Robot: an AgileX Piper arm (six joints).
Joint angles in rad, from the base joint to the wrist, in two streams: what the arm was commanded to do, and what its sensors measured. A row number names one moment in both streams.
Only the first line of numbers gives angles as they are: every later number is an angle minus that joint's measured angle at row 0.
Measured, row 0:
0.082 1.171 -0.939 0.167 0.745 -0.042
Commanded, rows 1 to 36:
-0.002 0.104 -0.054 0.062 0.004 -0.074
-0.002 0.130 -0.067 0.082 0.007 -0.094
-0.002 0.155 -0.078 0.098 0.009 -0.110
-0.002 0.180 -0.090 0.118 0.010 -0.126
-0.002 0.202 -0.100 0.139 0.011 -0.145
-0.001 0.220 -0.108 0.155 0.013 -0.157
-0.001 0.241 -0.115 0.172 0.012 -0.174
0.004 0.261 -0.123 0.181 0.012 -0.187
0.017 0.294 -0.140 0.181 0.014 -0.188
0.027 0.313 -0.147 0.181 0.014 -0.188
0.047 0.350 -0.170 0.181 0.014 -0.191
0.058 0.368 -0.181 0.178 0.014 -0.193
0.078 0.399 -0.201 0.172 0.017 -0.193
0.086 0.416 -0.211 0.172 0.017 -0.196
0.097 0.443 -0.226 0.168 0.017 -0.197
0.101 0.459 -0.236 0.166 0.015 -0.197
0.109 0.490 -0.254 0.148 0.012 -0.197
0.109 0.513 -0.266 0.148 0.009 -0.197
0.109 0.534 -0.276 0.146 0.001 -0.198
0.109 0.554 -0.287 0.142 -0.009 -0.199
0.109 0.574 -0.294 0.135 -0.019 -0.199
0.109 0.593 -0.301 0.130 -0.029 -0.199
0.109 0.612 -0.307 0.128 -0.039 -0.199
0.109 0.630 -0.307 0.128 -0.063 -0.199
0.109 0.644 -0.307 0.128 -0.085 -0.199
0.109 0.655 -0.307 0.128 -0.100 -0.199
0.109 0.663 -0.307 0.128 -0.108 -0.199
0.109 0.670 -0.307 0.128 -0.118 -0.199
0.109 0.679 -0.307 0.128 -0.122 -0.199
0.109 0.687 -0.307 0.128 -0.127 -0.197
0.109 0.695 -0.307 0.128 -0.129 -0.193
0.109 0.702 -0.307 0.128 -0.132 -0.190
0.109 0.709 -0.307 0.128 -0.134 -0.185
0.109 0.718 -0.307 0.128 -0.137 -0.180
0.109 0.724 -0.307 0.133 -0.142 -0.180
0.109 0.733 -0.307 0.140 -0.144 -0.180
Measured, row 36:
0.108 0.706 -0.298 0.139 -0.124 -0.186
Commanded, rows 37 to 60:
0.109 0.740 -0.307 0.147 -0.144 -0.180
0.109 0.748 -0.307 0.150 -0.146 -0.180
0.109 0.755 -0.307 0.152 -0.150 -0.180
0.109 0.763 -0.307 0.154 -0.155 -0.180
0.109 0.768 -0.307 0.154 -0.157 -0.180
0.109 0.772 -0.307 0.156 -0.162 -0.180
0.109 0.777 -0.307 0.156 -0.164 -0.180
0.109 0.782 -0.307 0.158 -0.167 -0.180
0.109 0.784 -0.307 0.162 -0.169 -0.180
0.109 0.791 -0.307 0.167 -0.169 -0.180
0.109 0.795 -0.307 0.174 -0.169 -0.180
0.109 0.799 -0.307 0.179 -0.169 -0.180
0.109 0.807 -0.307 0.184 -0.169 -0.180
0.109 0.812 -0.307 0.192 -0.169 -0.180
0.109 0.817 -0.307 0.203 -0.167 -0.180
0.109 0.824 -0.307 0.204 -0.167 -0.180
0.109 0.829 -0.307 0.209 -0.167 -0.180
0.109 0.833 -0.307 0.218 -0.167 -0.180
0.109 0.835 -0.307 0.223 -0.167 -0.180
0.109 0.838 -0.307 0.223 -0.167 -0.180
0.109 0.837 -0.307 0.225 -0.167 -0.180
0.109 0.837 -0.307 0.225 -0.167 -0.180
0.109 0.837 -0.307 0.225 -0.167 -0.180
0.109 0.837 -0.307 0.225 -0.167 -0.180
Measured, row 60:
0.108 0.831 -0.303 0.218 -0.161 -0.183
